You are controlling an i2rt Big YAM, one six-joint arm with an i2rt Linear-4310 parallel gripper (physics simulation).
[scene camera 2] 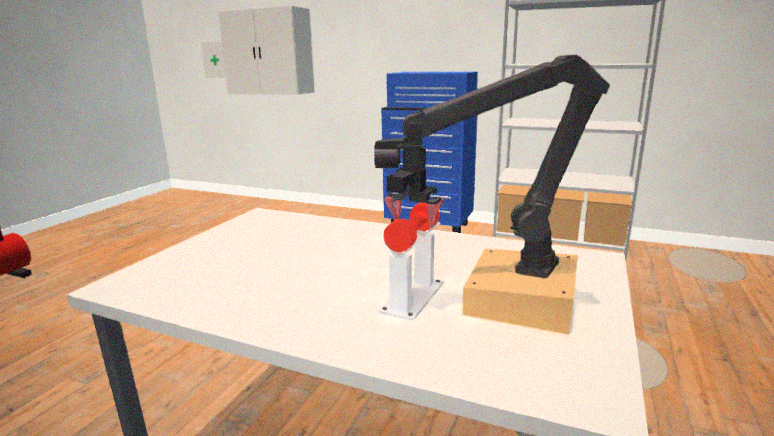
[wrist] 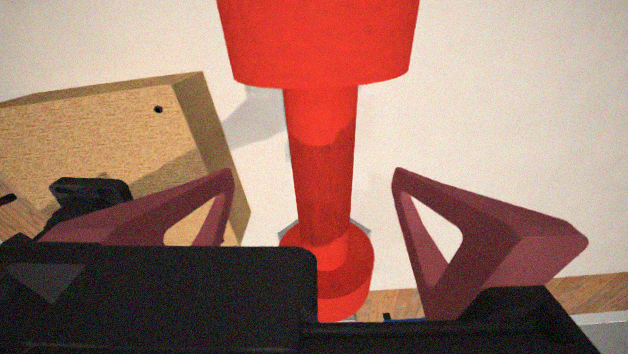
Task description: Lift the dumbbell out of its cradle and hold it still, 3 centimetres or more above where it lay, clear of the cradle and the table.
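Places are measured from the arm's base along level axes (x ahead, y left, z up), in metres.
Where they show: gripper, fingertip midpoint: (scene camera 2: 414, 225) (wrist: 313, 176); arm's base, link origin: (scene camera 2: 537, 267).
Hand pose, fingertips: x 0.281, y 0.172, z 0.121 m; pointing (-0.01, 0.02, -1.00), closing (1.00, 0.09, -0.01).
Note:
Things, the pixels of their top centre, and the offset from my fingertips. Level surfaces: height alone.
- red dumbbell, top centre: (wrist: 325, 231) (scene camera 2: 413, 211) dx +0.007, dy -0.006, dz +0.035 m
- cradle, top centre: (scene camera 2: 413, 230) dx +0.007, dy -0.006, dz -0.019 m
- table, surface height: dz -0.215 m
The red dumbbell (scene camera 2: 399, 235) (wrist: 320, 45) lies level across the two white posts of the cradle (scene camera 2: 400, 284), which stands on the table (scene camera 2: 232, 287). One round head faces the scene camera and the other is behind it. My gripper (scene camera 2: 415, 222) (wrist: 313, 176) is open and points down over the dumbbell. In the wrist view the handle runs between the two dark red fingers, with a gap on each side. In the scene view the fingertips are about level with the dumbbell. The wrist view partly hides the lower head behind the black gripper body.
A wooden block (scene camera 2: 514, 306) (wrist: 95, 130) carries the arm's base, to the right of the cradle in the scene view. A blue drawer cabinet (scene camera 2: 465, 162) and a metal shelf unit (scene camera 2: 642, 135) stand behind the table. Part of another red object (scene camera 2: 13, 253) shows at the left edge.

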